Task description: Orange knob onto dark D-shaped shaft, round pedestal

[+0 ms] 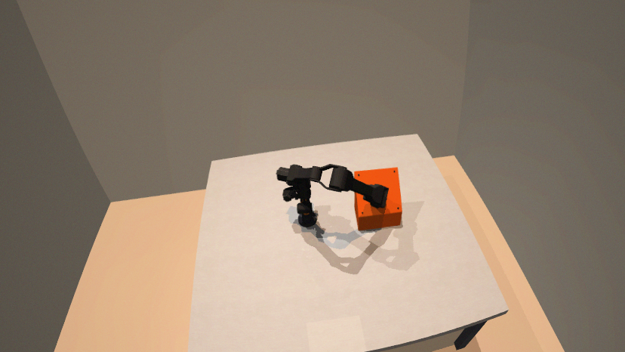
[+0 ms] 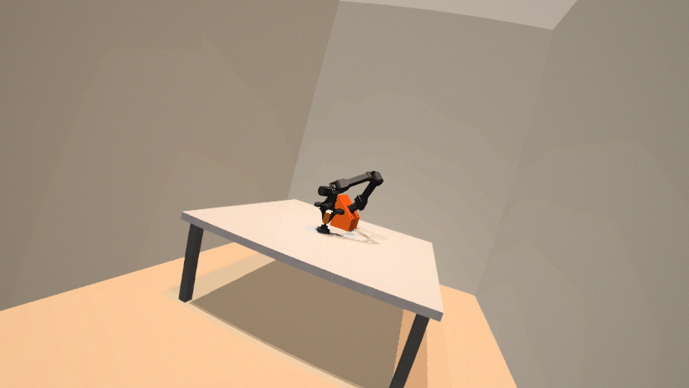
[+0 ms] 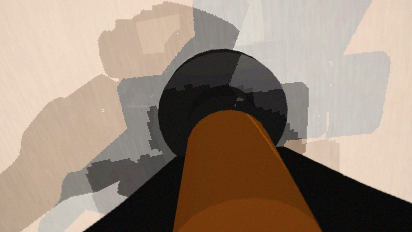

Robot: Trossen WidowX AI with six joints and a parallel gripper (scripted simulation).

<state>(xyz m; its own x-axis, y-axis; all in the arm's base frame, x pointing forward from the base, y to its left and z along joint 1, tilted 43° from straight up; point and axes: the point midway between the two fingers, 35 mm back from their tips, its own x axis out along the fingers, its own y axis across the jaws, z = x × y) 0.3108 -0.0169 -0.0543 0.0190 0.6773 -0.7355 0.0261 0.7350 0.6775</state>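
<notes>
My gripper tip is 2 cm below the orange knob. The rest, counted from my gripper tip: pedestal 4 cm below.
</notes>
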